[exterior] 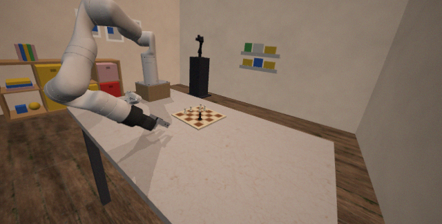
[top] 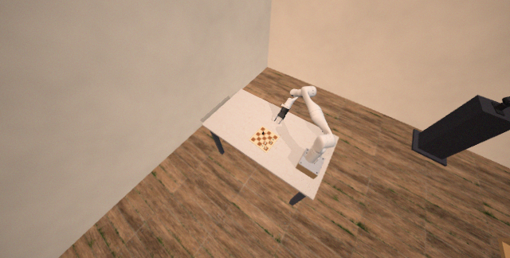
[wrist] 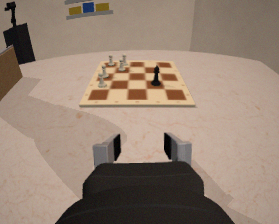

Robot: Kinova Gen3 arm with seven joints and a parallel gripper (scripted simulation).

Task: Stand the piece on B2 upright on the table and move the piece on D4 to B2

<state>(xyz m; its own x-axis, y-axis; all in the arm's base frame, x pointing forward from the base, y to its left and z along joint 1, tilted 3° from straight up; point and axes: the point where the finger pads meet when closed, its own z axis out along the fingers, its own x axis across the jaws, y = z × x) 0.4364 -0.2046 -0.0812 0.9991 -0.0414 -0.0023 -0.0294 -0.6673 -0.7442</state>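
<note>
Right now the black piece is 4 cm ahead of my hand, 19 cm to the left of it and 2 cm below it. From my hand the other things lie so: chessboard 23 cm to the left, 4 cm below.
</note>
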